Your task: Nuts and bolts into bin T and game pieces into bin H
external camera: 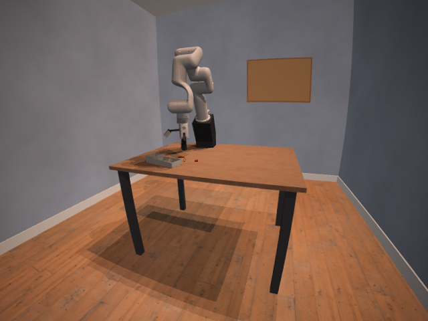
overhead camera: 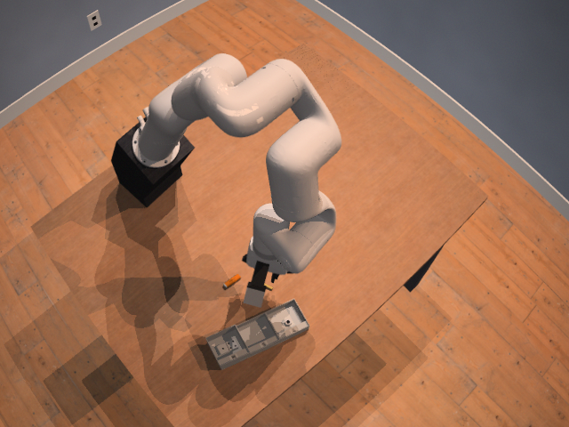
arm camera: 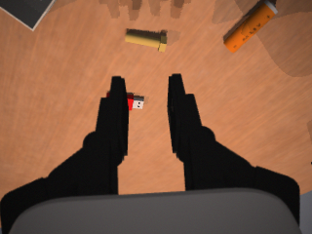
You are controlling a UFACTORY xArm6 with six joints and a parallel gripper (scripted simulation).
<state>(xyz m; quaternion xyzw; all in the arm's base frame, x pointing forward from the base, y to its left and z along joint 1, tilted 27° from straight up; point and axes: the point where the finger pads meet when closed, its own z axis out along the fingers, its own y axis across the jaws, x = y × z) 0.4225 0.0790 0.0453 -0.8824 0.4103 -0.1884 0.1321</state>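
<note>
Right now the brass bolt is 1 cm behind my hand and 9 cm below it. The rest, counted from my hand: grey hex nut (12 cm ahead, 1 cm to the right, 8 cm below); orange cylinder (6 cm behind, 7 cm to the right, 9 cm below); red USB stick (3 cm behind, 7 cm to the left, 9 cm below).
</note>
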